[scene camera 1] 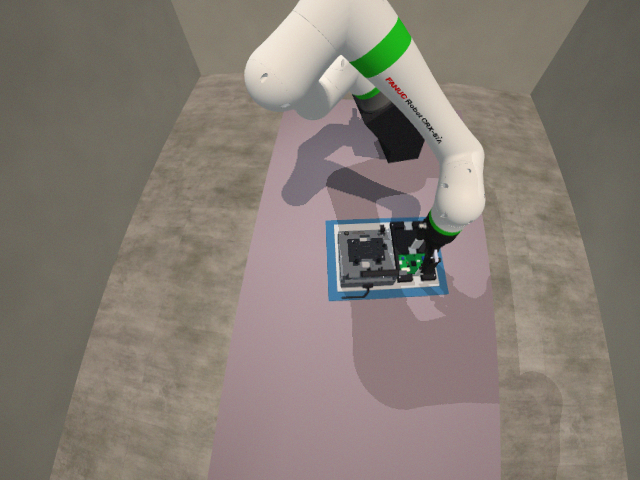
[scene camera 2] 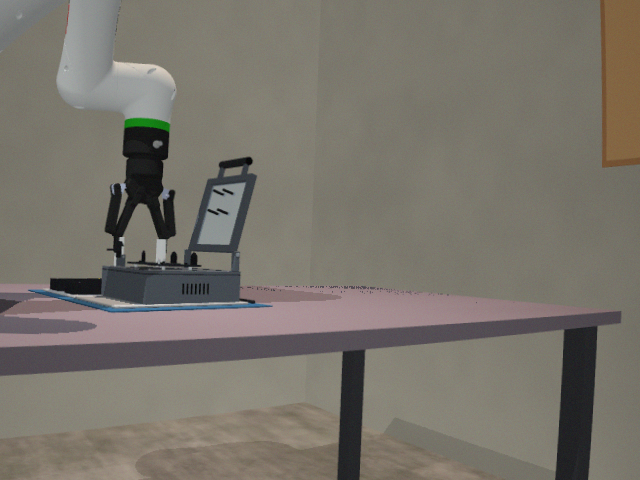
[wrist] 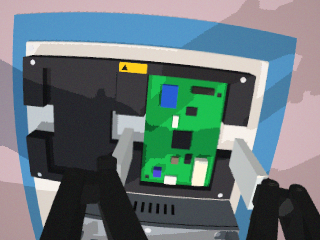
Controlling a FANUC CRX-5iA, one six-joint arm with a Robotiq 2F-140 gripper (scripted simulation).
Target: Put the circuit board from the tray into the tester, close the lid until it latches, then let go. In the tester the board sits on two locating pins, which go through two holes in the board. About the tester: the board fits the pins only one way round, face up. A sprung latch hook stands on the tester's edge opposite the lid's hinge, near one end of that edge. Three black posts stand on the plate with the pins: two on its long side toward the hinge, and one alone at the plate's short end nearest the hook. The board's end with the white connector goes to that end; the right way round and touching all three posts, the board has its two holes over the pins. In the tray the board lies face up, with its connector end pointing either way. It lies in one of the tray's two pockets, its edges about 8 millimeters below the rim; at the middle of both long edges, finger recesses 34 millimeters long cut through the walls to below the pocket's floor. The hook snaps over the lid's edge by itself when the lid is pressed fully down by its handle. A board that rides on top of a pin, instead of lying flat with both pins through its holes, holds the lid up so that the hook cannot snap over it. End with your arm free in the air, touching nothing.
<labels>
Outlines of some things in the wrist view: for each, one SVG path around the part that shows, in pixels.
My gripper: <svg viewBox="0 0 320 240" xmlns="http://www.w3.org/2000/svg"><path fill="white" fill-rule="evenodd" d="M235 138L229 167L247 209L253 209L249 219L250 224L246 240L277 240L278 220L280 221L285 240L320 240L320 214L305 187L299 184L291 184L289 189L280 188L277 181L269 179L245 140ZM134 128L124 128L115 150L108 155L97 158L97 173L85 174L83 169L74 167L65 171L40 240L80 240L87 204L98 204L108 240L148 240L124 188L132 160Z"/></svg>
A green circuit board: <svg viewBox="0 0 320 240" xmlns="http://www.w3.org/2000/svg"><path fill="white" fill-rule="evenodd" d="M149 75L141 181L171 185L209 186L220 133L227 83Z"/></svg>
</labels>
